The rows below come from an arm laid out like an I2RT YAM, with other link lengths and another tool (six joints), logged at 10 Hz.
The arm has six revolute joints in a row. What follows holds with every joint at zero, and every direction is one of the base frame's.
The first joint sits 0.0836 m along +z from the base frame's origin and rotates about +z.
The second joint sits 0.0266 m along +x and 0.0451 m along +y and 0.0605 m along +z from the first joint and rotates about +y.
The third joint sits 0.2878 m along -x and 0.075 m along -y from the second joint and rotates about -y.
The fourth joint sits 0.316 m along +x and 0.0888 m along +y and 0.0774 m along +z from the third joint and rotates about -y.
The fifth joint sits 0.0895 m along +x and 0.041 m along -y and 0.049 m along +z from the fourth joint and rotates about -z.
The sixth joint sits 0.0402 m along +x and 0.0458 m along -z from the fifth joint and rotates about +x.
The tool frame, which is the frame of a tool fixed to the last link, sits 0.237 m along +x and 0.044 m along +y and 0.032 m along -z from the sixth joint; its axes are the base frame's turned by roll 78, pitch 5.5 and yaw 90 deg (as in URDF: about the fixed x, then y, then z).
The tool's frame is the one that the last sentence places.
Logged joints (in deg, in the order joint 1, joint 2, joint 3, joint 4, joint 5, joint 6), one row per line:
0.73 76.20 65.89 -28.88 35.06 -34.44
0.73 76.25 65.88 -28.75 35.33 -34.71
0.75 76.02 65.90 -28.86 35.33 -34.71
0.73 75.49 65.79 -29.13 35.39 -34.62
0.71 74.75 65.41 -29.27 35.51 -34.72
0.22 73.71 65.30 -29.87 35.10 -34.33
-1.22 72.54 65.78 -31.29 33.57 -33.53
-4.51 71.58 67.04 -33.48 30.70 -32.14
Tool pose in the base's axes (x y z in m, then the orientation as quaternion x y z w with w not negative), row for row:
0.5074 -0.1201 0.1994 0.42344 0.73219 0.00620 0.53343
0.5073 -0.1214 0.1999 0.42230 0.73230 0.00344 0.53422
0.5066 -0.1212 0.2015 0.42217 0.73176 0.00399 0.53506
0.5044 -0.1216 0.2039 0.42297 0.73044 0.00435 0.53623
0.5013 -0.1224 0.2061 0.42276 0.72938 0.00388 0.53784
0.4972 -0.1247 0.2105 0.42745 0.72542 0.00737 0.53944
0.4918 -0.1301 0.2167 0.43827 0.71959 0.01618 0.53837
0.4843 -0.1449 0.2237 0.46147 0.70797 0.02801 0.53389
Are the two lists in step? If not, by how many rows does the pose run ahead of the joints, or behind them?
They are in step.
